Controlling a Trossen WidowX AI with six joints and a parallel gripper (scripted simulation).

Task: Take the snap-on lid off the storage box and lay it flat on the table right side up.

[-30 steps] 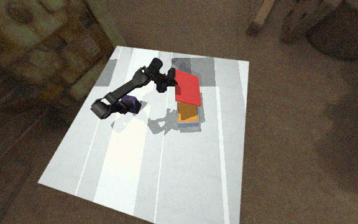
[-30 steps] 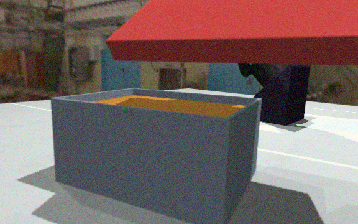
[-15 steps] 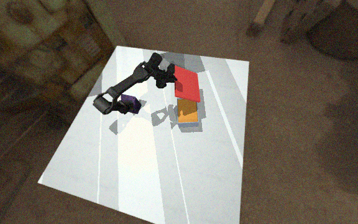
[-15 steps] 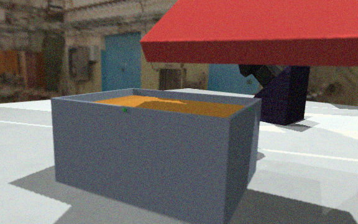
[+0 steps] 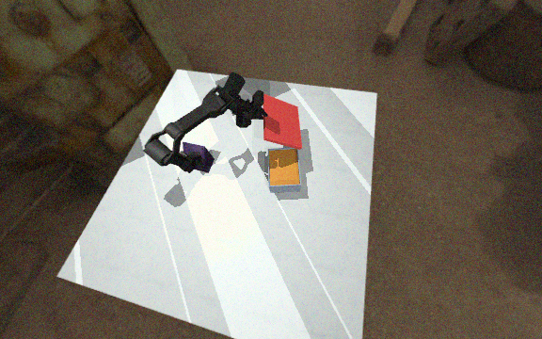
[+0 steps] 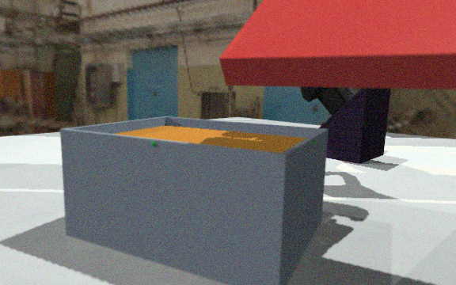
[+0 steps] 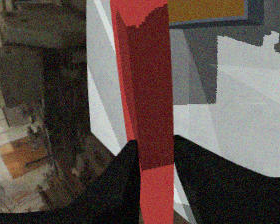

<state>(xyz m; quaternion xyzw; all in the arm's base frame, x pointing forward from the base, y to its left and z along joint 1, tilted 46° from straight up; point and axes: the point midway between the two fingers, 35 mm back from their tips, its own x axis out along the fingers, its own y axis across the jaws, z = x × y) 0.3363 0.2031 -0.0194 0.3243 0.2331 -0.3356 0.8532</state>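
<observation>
Now: gripper tip 70 mm short of the lid, 40 mm above it and 20 mm to the right of it. The rest, counted from my gripper tip: grey-blue storage box: 190 mm below, 160 mm to the right, 90 mm ahead.
</observation>
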